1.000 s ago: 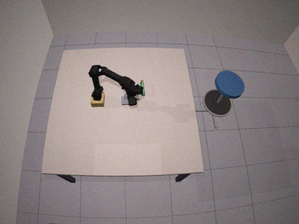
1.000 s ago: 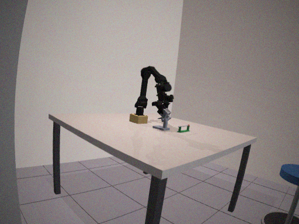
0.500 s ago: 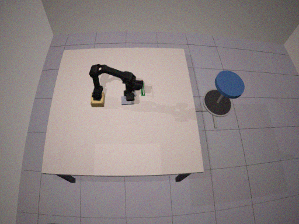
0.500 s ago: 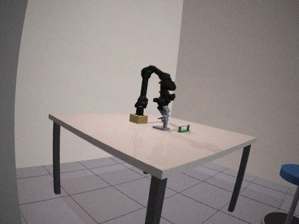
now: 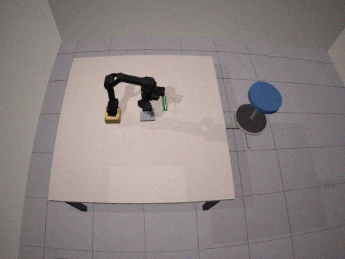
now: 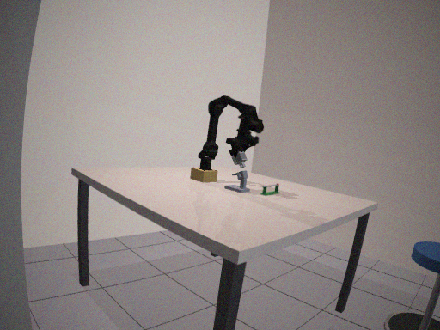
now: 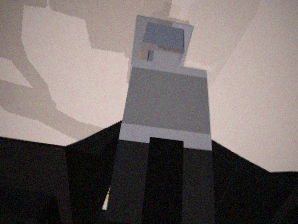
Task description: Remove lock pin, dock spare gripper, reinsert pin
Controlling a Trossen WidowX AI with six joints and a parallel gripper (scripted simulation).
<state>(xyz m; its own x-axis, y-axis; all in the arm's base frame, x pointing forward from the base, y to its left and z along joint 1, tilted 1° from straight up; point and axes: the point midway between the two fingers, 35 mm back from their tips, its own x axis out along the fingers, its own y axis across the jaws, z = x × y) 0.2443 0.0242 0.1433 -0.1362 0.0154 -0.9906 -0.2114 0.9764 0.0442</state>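
My gripper tip is now 130 mm short of the green cradle, 140 mm to the right of it and 150 mm above it. From my gripper tip the other things lie so: spare gripper 10 mm ahead; socket 20 mm ahead, 10 mm to the left, 120 mm below.
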